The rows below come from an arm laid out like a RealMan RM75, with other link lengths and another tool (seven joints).
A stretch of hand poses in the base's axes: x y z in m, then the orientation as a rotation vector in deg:
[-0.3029, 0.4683, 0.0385, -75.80, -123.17, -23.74]
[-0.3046, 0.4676, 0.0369, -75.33, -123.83, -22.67]
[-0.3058, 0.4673, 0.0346, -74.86, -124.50, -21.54]
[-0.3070, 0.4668, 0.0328, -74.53, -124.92, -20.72]
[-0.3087, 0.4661, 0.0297, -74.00, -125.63, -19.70]
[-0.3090, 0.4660, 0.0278, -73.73, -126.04, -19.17]
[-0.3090, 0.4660, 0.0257, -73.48, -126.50, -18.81]
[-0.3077, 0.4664, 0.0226, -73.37, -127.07, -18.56]
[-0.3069, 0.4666, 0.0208, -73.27, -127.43, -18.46]
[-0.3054, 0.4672, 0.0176, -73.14, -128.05, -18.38]
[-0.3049, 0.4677, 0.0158, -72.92, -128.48, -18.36]
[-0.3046, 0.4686, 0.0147, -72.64, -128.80, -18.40]
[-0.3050, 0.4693, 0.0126, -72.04, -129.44, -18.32]
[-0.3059, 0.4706, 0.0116, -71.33, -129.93, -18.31]
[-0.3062, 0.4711, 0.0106, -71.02, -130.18, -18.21]
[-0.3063, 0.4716, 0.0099, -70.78, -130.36, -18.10]
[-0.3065, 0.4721, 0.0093, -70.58, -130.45, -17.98]
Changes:
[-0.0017, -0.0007, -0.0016, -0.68, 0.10, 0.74]
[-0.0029, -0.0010, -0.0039, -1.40, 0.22, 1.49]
[-0.0041, -0.0015, -0.0057, -1.90, 0.35, 2.01]
[-0.0058, -0.0022, -0.0088, -2.56, 0.38, 2.79]
[-0.0061, -0.0023, -0.0107, -2.92, 0.36, 3.20]
[-0.0061, -0.0023, -0.0128, -3.23, 0.22, 3.56]
[-0.0048, -0.0019, -0.0159, -3.58, -0.09, 3.84]
[-0.0040, -0.0017, -0.0177, -3.76, -0.31, 4.01]
[-0.0025, -0.0011, -0.0209, -4.03, -0.73, 4.27]
[-0.0020, -0.0006, -0.0227, -4.15, -1.01, 4.53]
[-0.0017, 0.0003, -0.0238, -4.16, -1.22, 4.78]
[-0.0021, 0.0010, -0.0259, -4.25, -1.57, 5.35]
[-0.0030, 0.0023, -0.0269, -4.20, -1.81, 5.94]
[-0.0033, 0.0028, -0.0279, -4.24, -1.90, 6.23]
[-0.0034, 0.0033, -0.0286, -4.29, -1.94, 6.46]
[-0.0036, 0.0038, -0.0292, -4.32, -1.92, 6.64]

